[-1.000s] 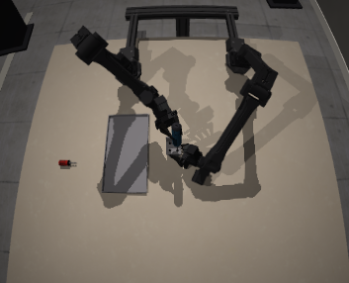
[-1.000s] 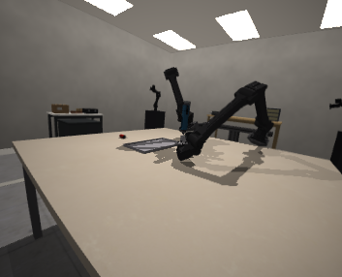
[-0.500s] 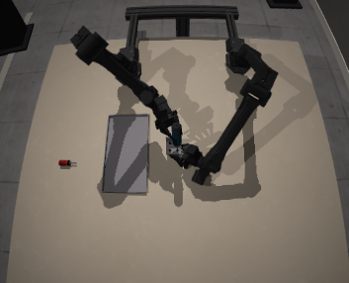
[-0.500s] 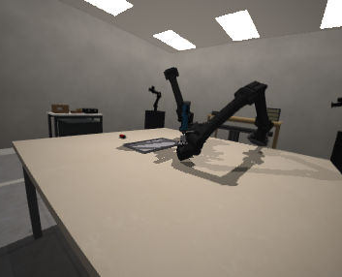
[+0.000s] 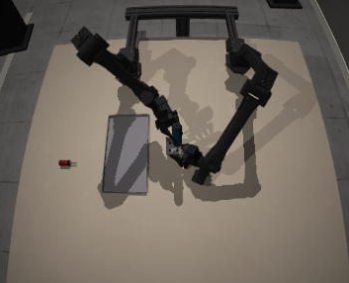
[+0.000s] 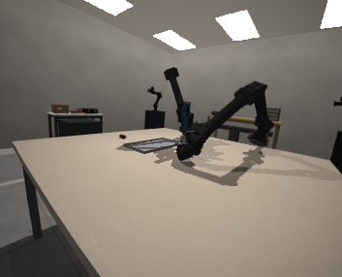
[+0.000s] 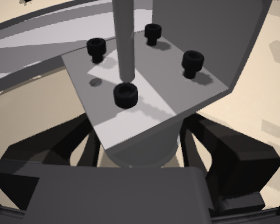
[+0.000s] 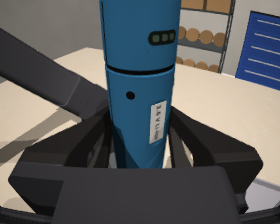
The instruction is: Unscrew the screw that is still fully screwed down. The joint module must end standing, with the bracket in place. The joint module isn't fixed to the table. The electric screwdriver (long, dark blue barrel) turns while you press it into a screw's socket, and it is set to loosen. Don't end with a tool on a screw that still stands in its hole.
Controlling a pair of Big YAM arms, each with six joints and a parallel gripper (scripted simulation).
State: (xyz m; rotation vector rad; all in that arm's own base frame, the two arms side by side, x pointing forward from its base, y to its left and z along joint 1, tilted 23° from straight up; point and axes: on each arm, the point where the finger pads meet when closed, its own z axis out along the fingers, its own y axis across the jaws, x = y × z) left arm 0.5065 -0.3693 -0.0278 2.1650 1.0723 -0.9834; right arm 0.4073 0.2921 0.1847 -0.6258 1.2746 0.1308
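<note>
The joint module lies 10 mm above my left hand. Also, from my left hand: grey bracket (50 mm above); then flat grey tray (30 mm behind, 240 mm to the right, 20 mm below); then red-handled tool (550 mm to the right, 10 mm below).
</note>
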